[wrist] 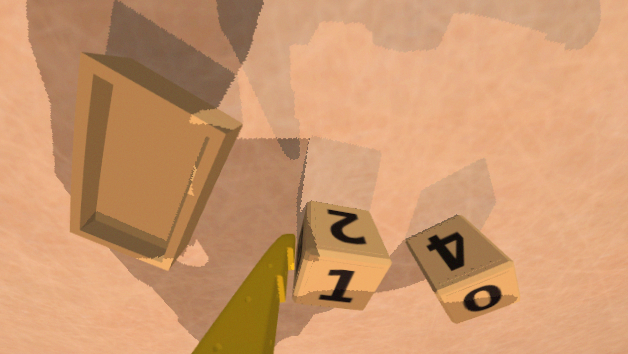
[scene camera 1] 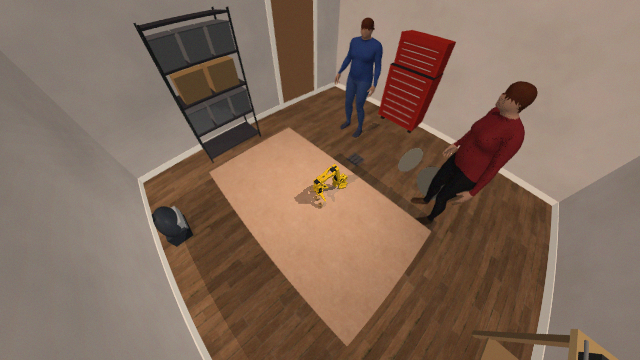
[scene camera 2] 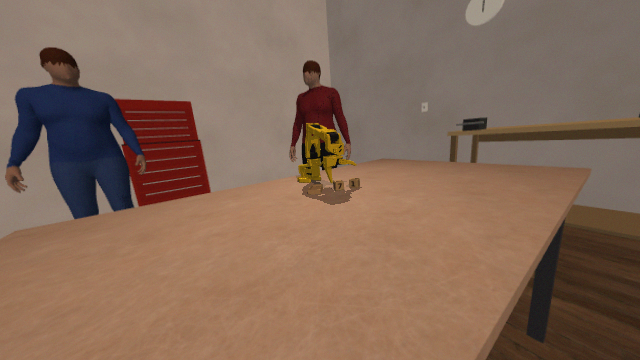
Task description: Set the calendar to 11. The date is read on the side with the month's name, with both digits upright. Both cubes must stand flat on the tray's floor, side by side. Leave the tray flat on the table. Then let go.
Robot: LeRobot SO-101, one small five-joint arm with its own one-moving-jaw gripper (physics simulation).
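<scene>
The wooden tray (wrist: 137, 165) (scene camera 2: 315, 189) shows its empty recess to the wrist camera, at the left. A wooden cube (wrist: 345, 255) (scene camera 2: 338, 186) is on the table right of the tray, with an upside-down 2 and a 1 in the wrist view and a 7 in scene camera 2. The other cube (wrist: 462, 270) (scene camera 2: 354, 183) is farther right, turned at an angle, with 4 and 0 in the wrist view. My gripper (scene camera 2: 343, 172) is wide open and empty. Its fixed jaw (wrist: 250, 305) appears close beside the nearer cube's left side; contact is unclear. The moving jaw is outside the wrist view. No month name is legible.
The tabletop (scene camera 1: 320, 250) (scene camera 2: 300, 280) surrounds the arm (scene camera 1: 330, 177) (scene camera 2: 320, 150). The arm casts shadows over the tray and cubes. Two standing figures (scene camera 1: 364, 65) (scene camera 1: 495, 135) and a red tool cabinet (scene camera 1: 417, 82) are beyond the table.
</scene>
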